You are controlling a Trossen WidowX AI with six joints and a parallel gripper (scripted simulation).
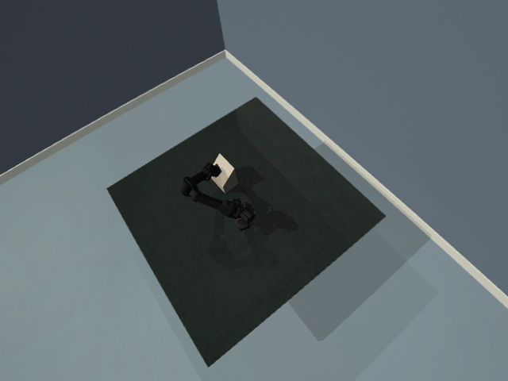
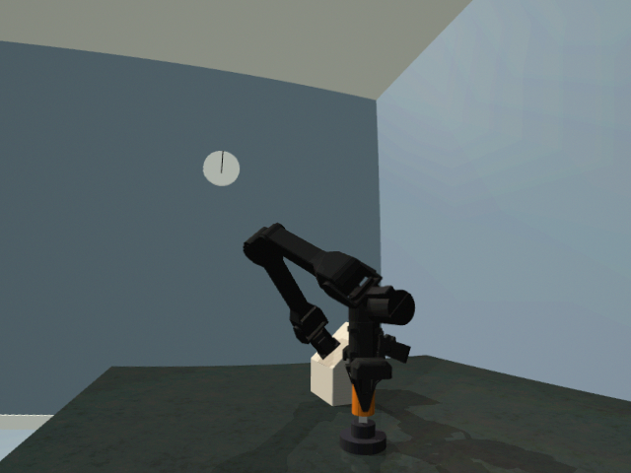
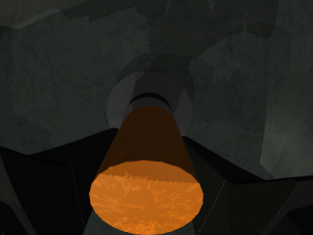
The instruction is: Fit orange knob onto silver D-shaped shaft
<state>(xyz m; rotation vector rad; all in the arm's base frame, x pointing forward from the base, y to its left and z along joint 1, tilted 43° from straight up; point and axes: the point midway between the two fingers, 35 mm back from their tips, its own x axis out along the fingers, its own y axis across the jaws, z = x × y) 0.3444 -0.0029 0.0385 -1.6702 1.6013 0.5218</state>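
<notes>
My gripper tip is 3 cm below the orange knob. The rest, counted from my gripper tip: round black pedestal: 4 cm below.
</notes>
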